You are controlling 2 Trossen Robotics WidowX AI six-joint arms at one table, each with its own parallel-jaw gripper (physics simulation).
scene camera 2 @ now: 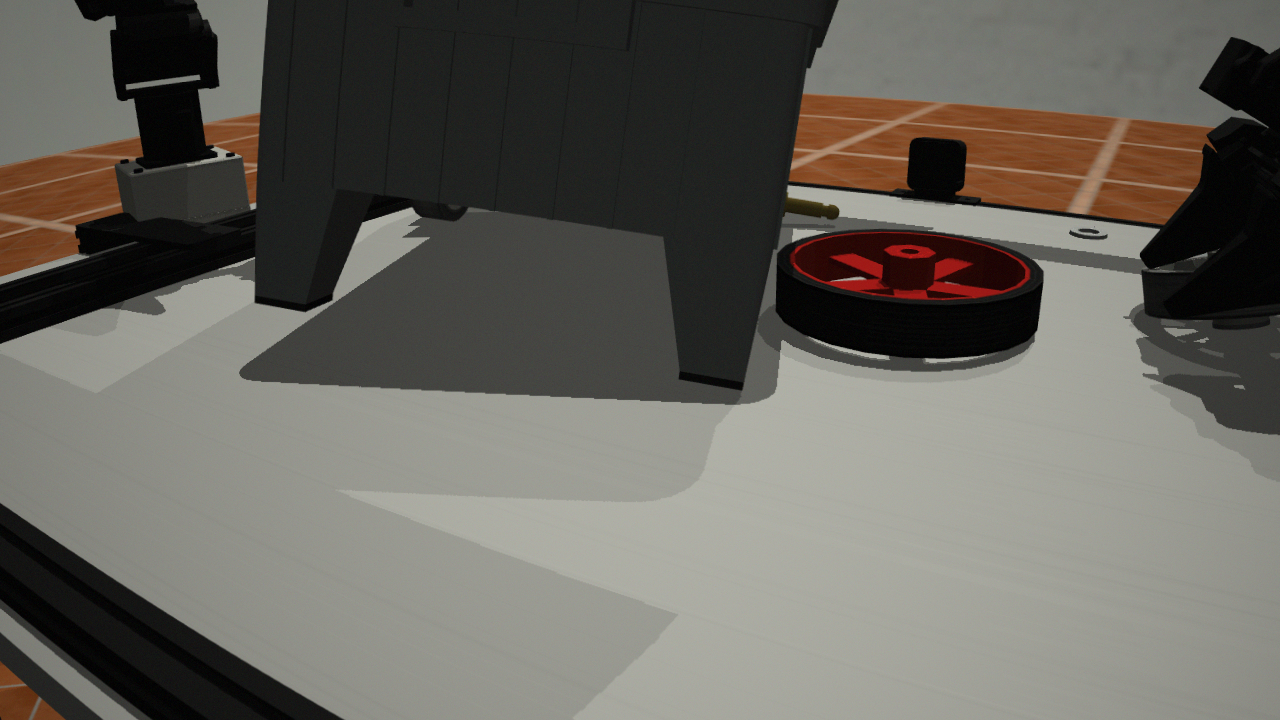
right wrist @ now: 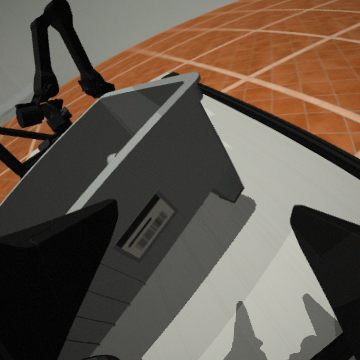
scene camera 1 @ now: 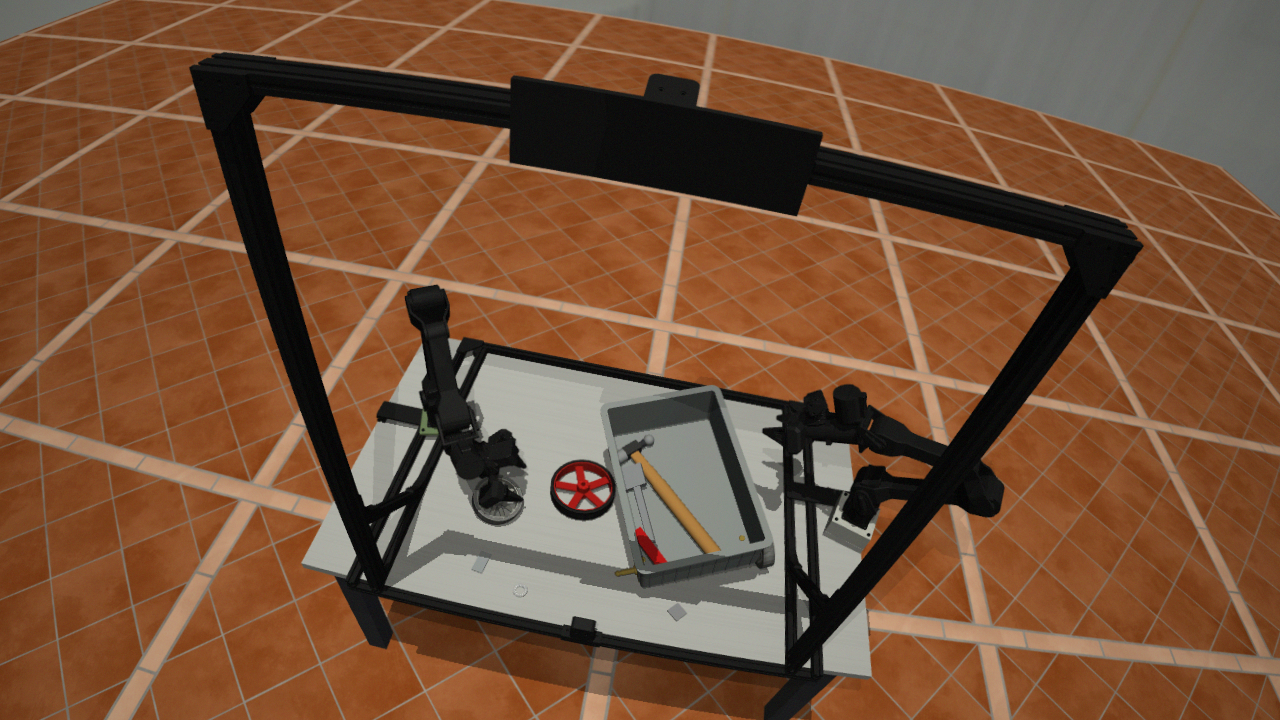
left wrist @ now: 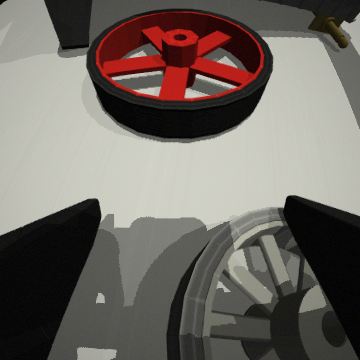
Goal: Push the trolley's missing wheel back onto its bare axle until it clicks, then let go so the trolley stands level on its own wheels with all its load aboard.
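Frame: origin at the left arm's base, x back, y right, z up, level; millimetres.
Where they show: left gripper, between the fingertips: (scene camera 2: 1154,284) (scene camera 1: 523,483) (left wrist: 193,206); right gripper, between the fingertips: (right wrist: 205,210) (scene camera 1: 769,424); right arm's base, origin of its link: (scene camera 2: 176,159) (scene camera 1: 856,514).
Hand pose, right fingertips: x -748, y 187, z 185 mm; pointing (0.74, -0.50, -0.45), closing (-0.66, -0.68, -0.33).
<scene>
Each offset is from my right fingertips to the centre of the thing. "*": to the spot under its first point.
The trolley @(* dx +237, dy -91, dz -56 mm) (scene camera 1: 657,411) (scene camera 2: 537,107) (right wrist: 175,165) is a grey bin with legs @(* dx +323, dy -99, dz -190 mm) (scene camera 2: 713,349) and one fitted wheel @(dx +30, dy +210, dz -156 mm) (scene camera 1: 766,557) (scene camera 2: 438,210). Its bare brass axle @(* dx +332, dy +241, dz -194 mm) (scene camera 1: 626,571) (scene camera 2: 810,208) (left wrist: 335,34) sticks out at the near left corner in scene camera 1. A red five-spoke wheel @(dx +410, dy +27, dz -193 mm) (scene camera 1: 582,484) (scene camera 2: 908,268) (left wrist: 180,52) with black tyre lies flat beside the trolley. A grey spoked wheel @(dx +606, dy +55, dz -188 mm) (left wrist: 195,305) is partly hidden behind a finger of my left gripper (scene camera 1: 514,483) (scene camera 2: 1152,286) (left wrist: 194,200), open and empty. My right gripper (scene camera 1: 773,420) (right wrist: 205,210) is open and empty, beside the trolley's other long side.
Inside the trolley lie a hammer @(dx +216, dy +90, dz -135 mm) (scene camera 1: 671,501), a tool with a red handle @(dx +278, dy +219, dz -161 mm) (scene camera 1: 648,544) and a small yellow piece (scene camera 1: 742,538). A small ring @(dx +556, dy +265, dz -212 mm) (scene camera 1: 520,591) (scene camera 2: 1088,233) and two flat grey pieces @(dx +638, dy +197, dz -212 mm) (scene camera 1: 480,564) @(dx +233, dy +333, dz -212 mm) (scene camera 1: 676,612) lie near the front. Black frame rails border the table.
</scene>
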